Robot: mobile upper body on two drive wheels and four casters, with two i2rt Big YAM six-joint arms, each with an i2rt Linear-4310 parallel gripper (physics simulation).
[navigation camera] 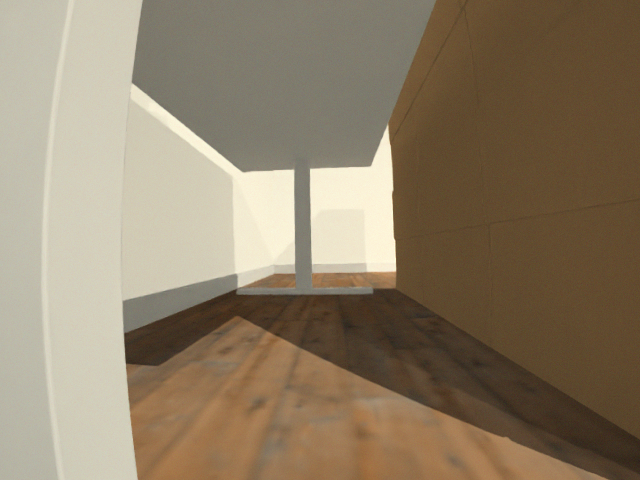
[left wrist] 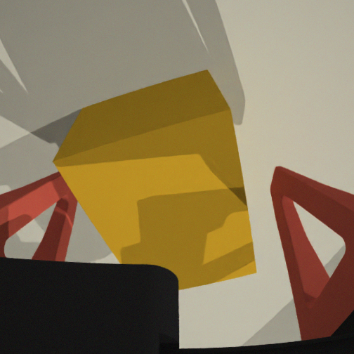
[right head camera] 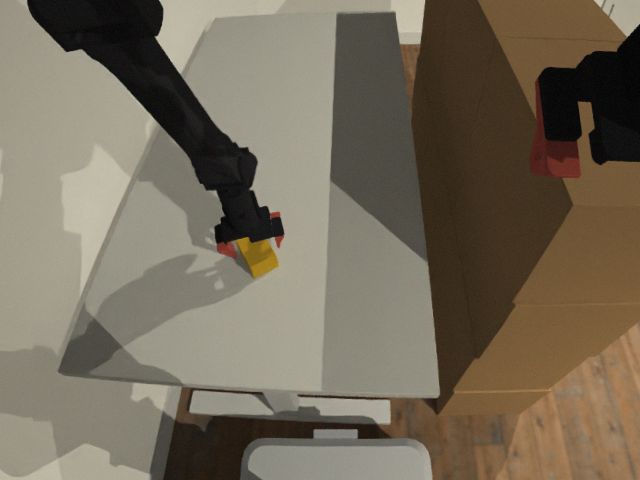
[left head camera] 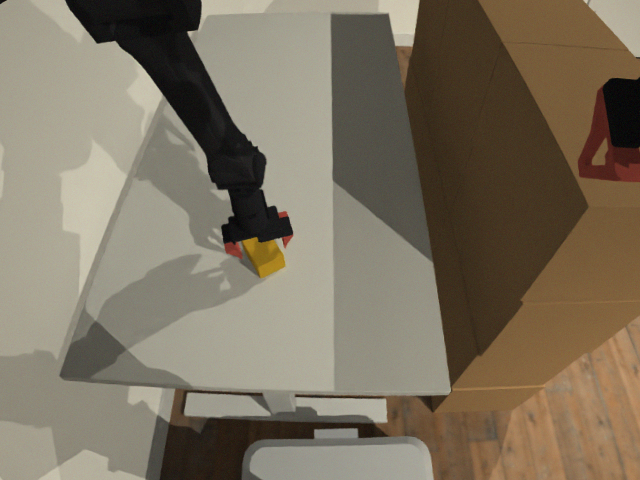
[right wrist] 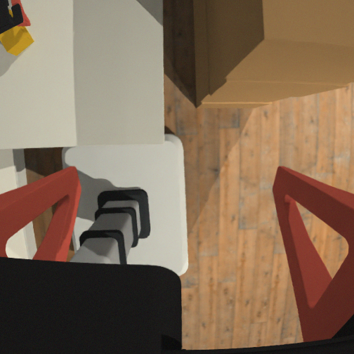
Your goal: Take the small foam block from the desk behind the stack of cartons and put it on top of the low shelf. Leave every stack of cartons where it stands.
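Places are measured from the left arm's base along level axes (x ahead, y left, z up), in metres.
Pixels of known places: left gripper, fingertip midpoint: (right head camera: 257,251) (left head camera: 263,251); right gripper, fingertip midpoint: (right head camera: 592,167) (left head camera: 633,171).
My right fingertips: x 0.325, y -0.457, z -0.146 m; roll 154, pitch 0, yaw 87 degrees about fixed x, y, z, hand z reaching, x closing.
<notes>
Ahead of a thing's pixels: the offset from my right fingertips to its top centre. "spot": to the spot under its first point. Level surfaces: height alone.
The yellow foam block @[dx +0.293, dy +0.390, dz -0.499 m] (left head camera: 269,259) (right head camera: 262,262) (left wrist: 165,180) (right wrist: 17,42) lies on the pale desk (left head camera: 279,341) (right head camera: 273,341) (right wrist: 117,100) (navigation camera: 289,77). My left gripper (left head camera: 262,250) (right head camera: 257,251) (left wrist: 174,177) is open, with one finger on each side of the block's near part. A gap shows between the block and the finger at the right of the left wrist view; contact at the other finger is unclear. My right gripper (right wrist: 176,177) is open and empty, at the right of both head views. The carton stack (left head camera: 584,335) (right head camera: 568,341) (right wrist: 310,60) (navigation camera: 542,310) stands along the desk's right side. The low shelf cannot be made out.
A white wall (navigation camera: 175,206) runs at the desk's left. A desk leg @[spot: dx +1.358, dy +0.352, dz -0.925 m] (navigation camera: 302,227) stands on a flat foot (navigation camera: 336,290). A white rounded base (left head camera: 336,459) (right head camera: 336,459) (right wrist: 165,210) is at the desk's near edge. Wooden floor @[dz -1.264 m] (right wrist: 250,200) (navigation camera: 258,403) lies beside it.
</notes>
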